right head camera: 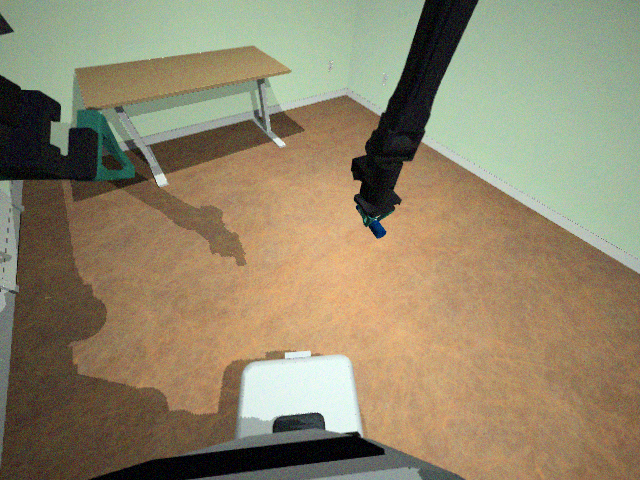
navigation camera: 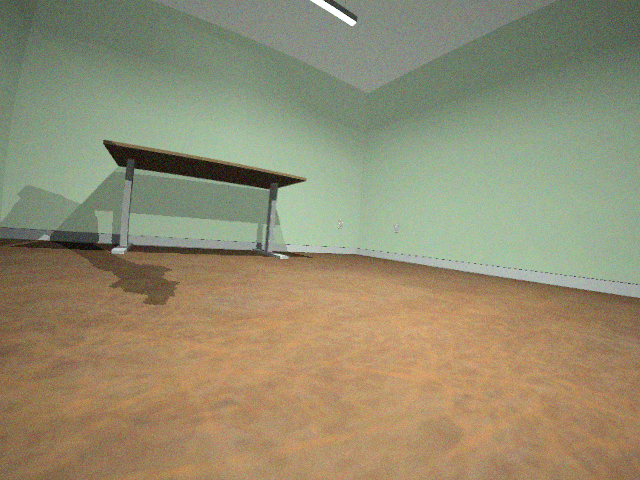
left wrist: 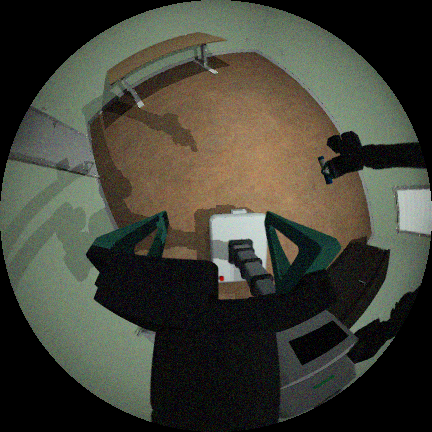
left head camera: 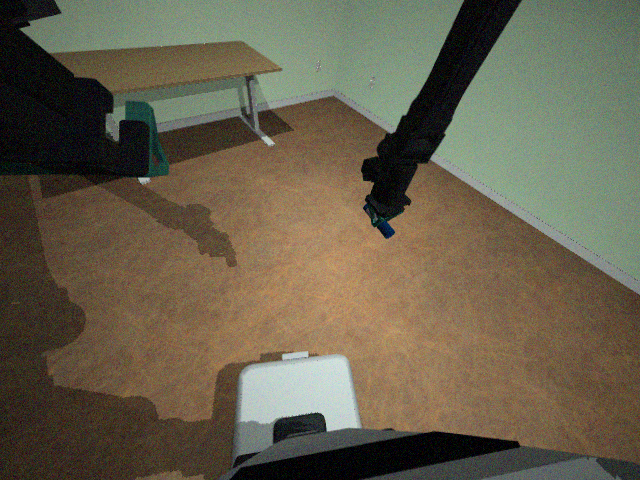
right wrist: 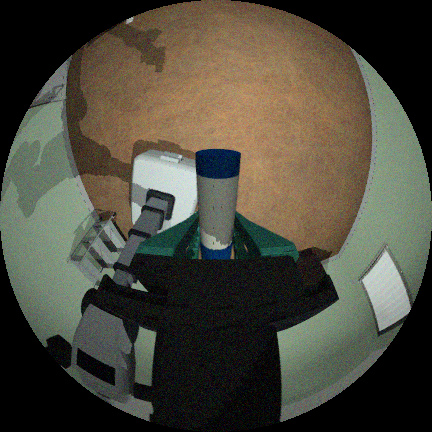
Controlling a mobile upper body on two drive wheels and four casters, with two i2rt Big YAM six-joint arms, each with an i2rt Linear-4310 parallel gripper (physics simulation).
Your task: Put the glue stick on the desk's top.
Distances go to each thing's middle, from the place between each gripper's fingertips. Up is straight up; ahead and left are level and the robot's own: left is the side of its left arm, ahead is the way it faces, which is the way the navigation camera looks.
I see my right gripper 1 cm below the glue stick (right wrist: 217, 170).
My left gripper is now 150 mm short of the glue stick, 450 mm to the left of it and 280 mm above it.
